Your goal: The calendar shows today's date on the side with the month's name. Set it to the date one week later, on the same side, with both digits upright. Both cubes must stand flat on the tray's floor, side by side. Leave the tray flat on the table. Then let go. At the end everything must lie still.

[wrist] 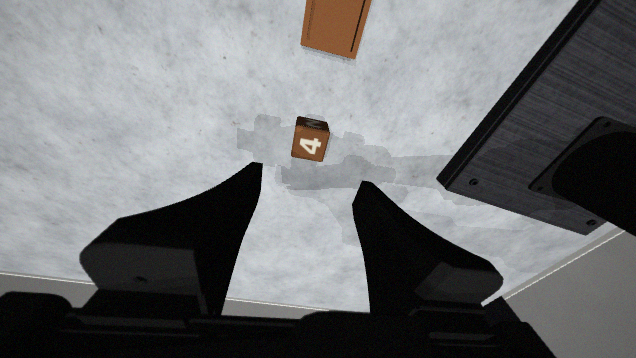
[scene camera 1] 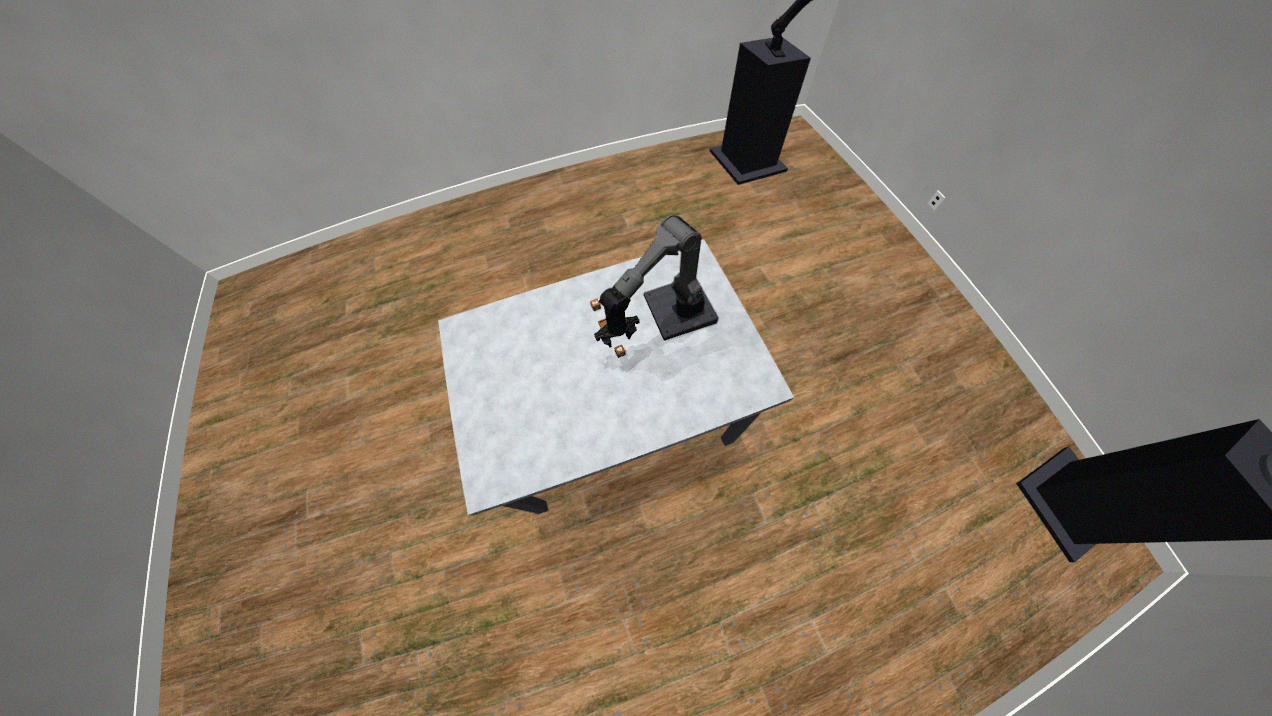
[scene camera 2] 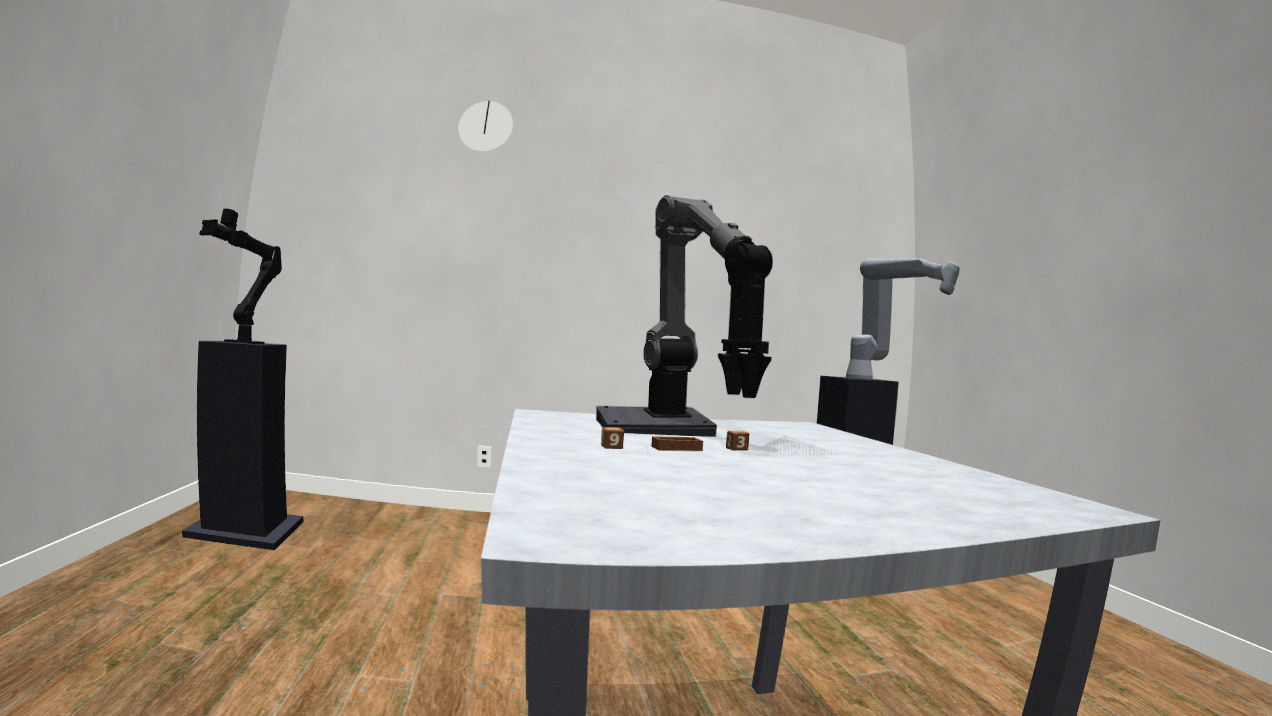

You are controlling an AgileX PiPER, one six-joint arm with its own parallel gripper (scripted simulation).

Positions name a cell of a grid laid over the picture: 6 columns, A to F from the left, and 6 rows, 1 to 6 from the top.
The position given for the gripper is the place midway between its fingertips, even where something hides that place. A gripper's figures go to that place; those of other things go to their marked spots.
The gripper (wrist: C4): 12 cm from the lens. A brown cube (wrist: C3): 17 cm from the lens.
